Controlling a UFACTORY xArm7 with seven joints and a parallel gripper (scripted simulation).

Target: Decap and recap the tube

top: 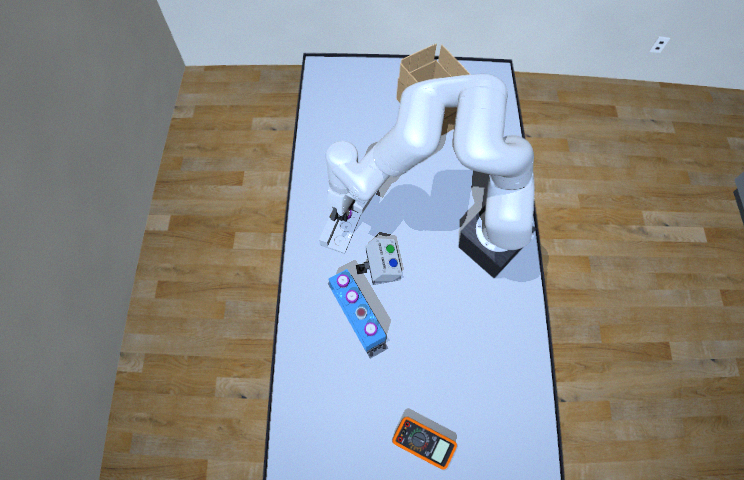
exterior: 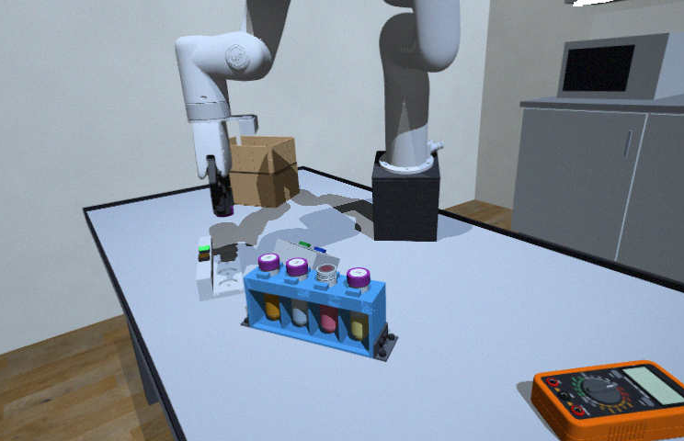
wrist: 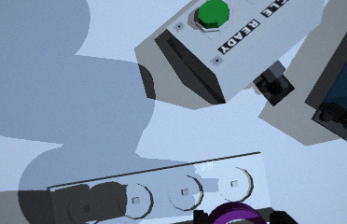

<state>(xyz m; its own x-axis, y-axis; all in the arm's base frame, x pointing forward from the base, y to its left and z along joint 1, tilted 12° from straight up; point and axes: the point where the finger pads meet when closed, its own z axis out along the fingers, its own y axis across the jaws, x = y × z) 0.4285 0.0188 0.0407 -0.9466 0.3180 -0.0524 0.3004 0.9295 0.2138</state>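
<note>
Now: the cap marked 1 300 mm to the left of my hand, 140 mm behind it and 60 mm below it. From my hand the other things lie so: key housing: 130 mm behind, 120 mm below, 70 mm to the left; then green ready key: 140 mm behind, 110 mm below, 40 mm to the left; then purple cap marked 2: 20 mm below.
</note>
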